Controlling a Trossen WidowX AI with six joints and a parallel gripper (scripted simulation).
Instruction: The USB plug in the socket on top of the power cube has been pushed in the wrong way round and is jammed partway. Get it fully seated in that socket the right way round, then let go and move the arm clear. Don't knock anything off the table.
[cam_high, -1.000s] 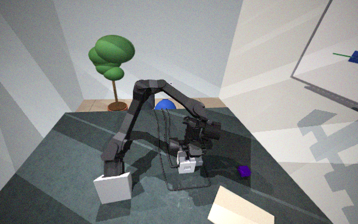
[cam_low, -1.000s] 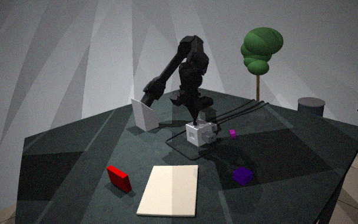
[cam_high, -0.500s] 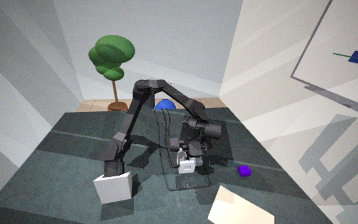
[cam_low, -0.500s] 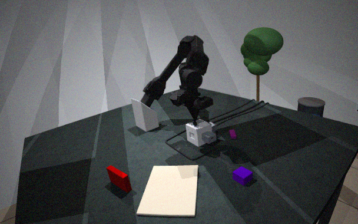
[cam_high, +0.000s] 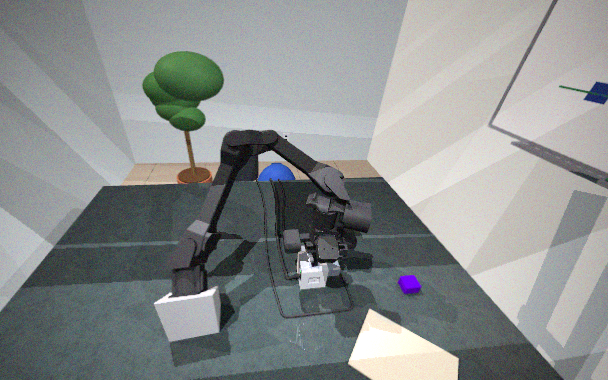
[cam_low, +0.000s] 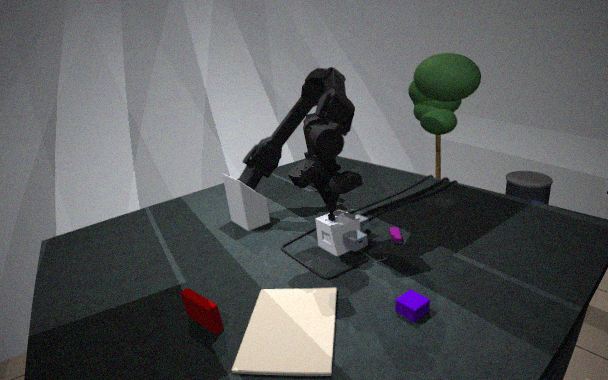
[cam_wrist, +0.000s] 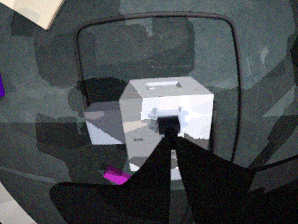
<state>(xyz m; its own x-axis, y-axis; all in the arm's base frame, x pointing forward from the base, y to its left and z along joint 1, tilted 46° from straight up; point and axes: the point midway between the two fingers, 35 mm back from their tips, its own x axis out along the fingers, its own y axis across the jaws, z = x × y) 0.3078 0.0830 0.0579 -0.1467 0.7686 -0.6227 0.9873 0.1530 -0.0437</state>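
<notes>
My gripper tip is now 20 mm above the dark USB plug. From my gripper tip the other things lie so: cream sheet 230 mm to the right, 190 mm ahead, 100 mm below; then purple cube 300 mm ahead, 90 mm below, 30 mm to the right; then magenta block 150 mm to the left, 100 mm below, 60 mm ahead.
</notes>
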